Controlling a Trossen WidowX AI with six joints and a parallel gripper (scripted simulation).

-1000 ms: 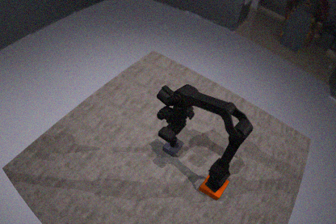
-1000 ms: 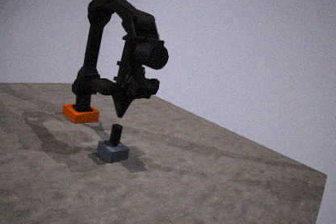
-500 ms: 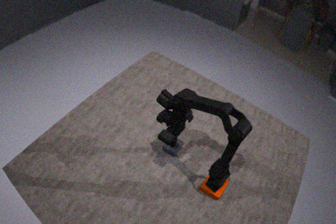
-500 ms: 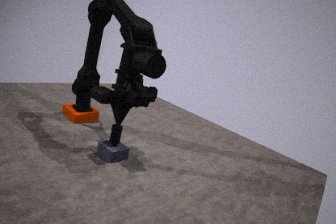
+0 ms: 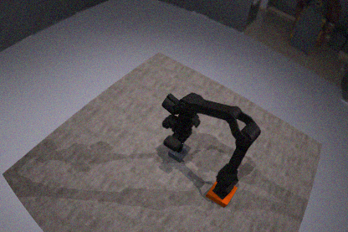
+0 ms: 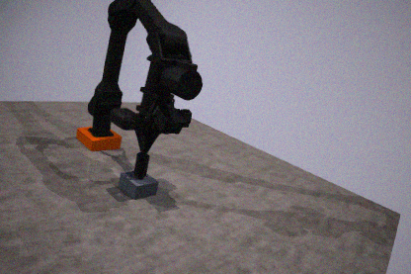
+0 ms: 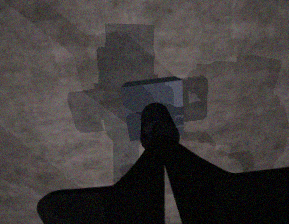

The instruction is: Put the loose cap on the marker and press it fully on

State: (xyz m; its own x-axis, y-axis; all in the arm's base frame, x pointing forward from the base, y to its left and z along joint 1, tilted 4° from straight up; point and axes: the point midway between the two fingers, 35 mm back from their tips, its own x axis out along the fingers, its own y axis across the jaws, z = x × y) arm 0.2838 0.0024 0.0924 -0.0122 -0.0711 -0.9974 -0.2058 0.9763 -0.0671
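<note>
My gripper tip is now 3 cm above the black marker cap.
</note>
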